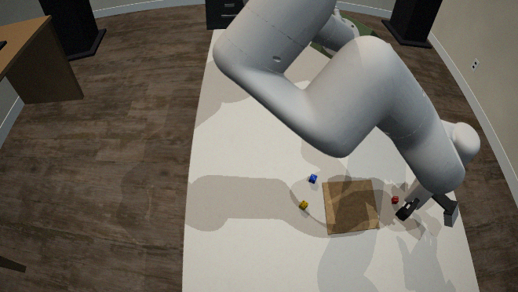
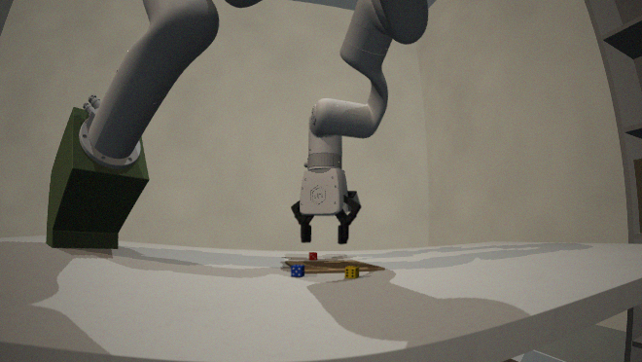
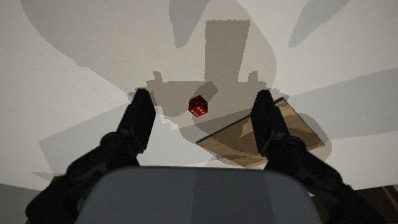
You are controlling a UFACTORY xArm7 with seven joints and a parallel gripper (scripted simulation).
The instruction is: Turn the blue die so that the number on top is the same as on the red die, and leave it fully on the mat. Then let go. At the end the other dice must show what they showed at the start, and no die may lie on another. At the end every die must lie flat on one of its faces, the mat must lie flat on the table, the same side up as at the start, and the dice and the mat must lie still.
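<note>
Now: the red die 40 mm below my hand, 30 mm behind it and 20 mm to the right of it. The rest, counted from my hand: mat (150 mm to the right, 40 mm below, 40 mm behind); blue die (230 mm to the right, 130 mm behind, 40 mm below); yellow die (270 mm to the right, 70 mm behind, 40 mm below).
</note>
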